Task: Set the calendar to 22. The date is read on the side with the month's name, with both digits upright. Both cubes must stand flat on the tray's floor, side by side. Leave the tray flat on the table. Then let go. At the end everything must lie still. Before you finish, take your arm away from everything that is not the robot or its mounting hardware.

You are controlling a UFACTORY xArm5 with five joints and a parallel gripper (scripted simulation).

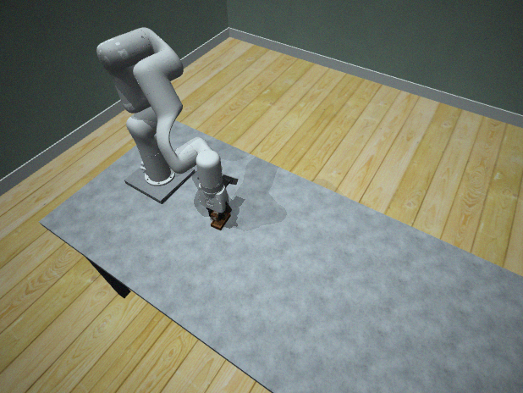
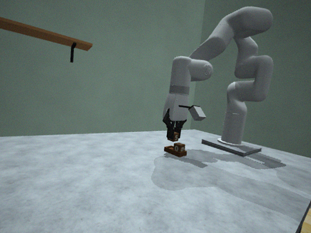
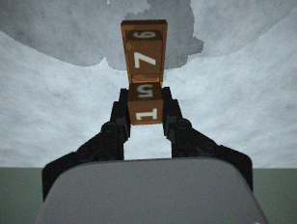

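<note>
The date cube lies 10 mm below my hand. The rest, counted from my hand: brown calendar tray: 70 mm below, 20 mm to the left.
</note>
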